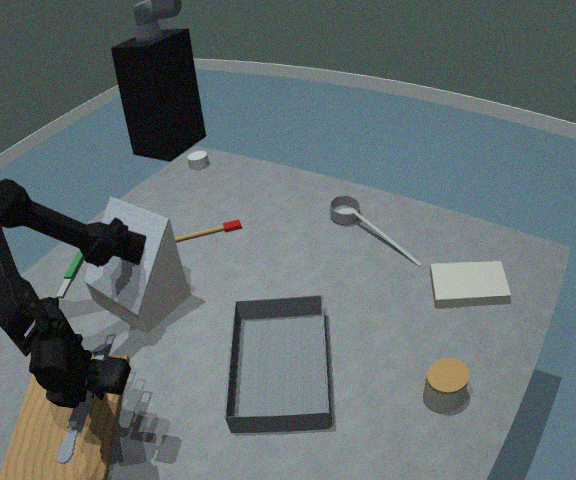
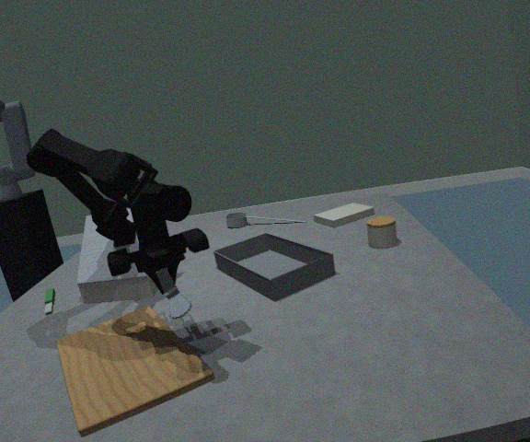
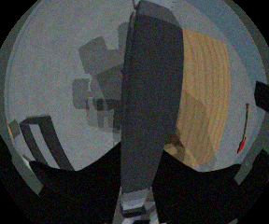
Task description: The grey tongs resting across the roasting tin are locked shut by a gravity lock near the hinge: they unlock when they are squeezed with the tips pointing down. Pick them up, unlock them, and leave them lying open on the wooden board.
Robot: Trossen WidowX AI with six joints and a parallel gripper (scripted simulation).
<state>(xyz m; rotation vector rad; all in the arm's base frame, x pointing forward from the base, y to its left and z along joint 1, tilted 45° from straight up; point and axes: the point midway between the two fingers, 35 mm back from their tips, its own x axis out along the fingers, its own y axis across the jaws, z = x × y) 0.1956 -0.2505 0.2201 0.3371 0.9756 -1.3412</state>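
Right now the wooden board is 11 cm behind my gripper tip, 6 cm to the right of it and 10 cm below it. From my gripper tip the other things lie so: roasting tin (19 cm ahead, 30 cm to the left, 8 cm below); then cork-lidded jar (50 cm ahead, 36 cm to the left, 8 cm below); then red-tipped stick (22 cm behind, 61 cm to the left, 11 cm below).
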